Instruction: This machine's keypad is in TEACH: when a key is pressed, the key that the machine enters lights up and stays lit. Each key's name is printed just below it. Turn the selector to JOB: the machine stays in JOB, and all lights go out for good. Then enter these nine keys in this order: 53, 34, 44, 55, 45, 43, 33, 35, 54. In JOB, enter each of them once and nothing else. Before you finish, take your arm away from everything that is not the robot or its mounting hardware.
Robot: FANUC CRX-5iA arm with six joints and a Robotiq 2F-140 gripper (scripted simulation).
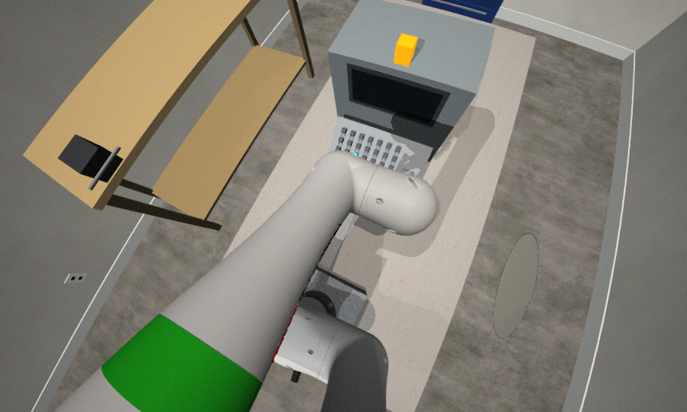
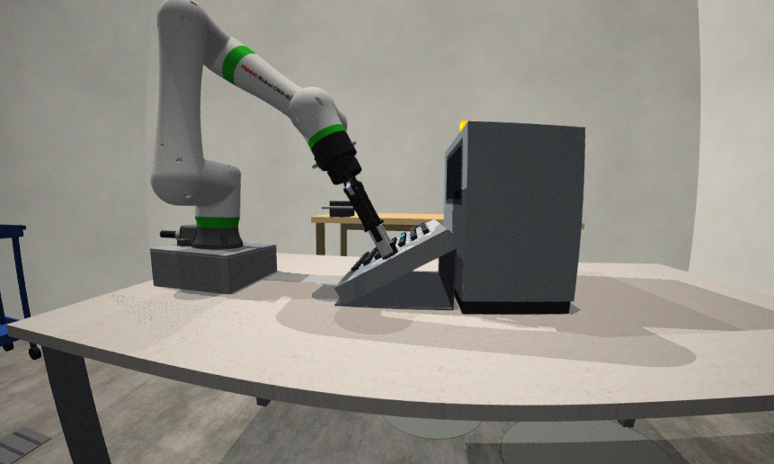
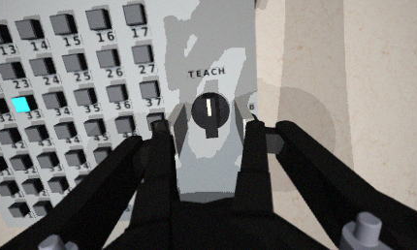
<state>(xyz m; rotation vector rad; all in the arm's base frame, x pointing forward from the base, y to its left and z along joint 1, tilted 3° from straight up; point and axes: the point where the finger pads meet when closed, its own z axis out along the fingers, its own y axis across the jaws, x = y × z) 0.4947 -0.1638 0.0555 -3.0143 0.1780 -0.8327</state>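
Now: the black selector knob 20 mm ahead of my hand and 20 mm below it. Also, from my hand: sloped keypad 50 mm ahead, 110 mm to the left, 70 mm below.
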